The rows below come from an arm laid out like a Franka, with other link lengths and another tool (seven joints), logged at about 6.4 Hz.
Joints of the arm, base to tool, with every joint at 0 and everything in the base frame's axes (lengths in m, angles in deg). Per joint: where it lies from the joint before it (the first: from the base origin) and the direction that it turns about. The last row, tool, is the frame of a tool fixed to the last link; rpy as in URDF.
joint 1: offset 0 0 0.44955 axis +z
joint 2: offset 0 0 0 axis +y
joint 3: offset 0 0 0.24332 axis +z
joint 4: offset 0.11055 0 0 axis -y
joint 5: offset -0.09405 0 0.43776 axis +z
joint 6: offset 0 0 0 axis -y
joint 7: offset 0.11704 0 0 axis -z
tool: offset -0.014 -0.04 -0.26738 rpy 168.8 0 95.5
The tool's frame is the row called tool.
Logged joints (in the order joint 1, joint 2, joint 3, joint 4, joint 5, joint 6, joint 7), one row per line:
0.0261 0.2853 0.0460 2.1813 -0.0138 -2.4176 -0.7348
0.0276 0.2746 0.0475 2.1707 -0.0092 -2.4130 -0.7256
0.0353 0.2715 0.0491 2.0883 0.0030 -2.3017 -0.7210
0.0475 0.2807 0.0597 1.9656 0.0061 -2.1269 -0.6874
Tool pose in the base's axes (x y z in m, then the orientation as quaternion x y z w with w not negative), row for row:
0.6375 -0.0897 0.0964 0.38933 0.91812 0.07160 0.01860
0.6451 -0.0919 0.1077 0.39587 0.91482 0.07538 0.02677
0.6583 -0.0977 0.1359 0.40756 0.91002 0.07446 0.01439
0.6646 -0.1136 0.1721 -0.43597 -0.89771 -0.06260 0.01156
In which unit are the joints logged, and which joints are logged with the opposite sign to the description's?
The joints are logged in radians. Opposite sign: joint 1, joint 3, joint 4, joint 6.
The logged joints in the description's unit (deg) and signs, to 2 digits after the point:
-1.50 16.35 -2.64 -124.98 -0.79 138.52 -42.10
-1.58 15.73 -2.72 -124.37 -0.53 138.25 -41.57
-2.02 15.56 -2.81 -119.65 0.17 131.88 -41.31
-2.72 16.08 -3.42 -112.62 0.35 121.86 -39.39

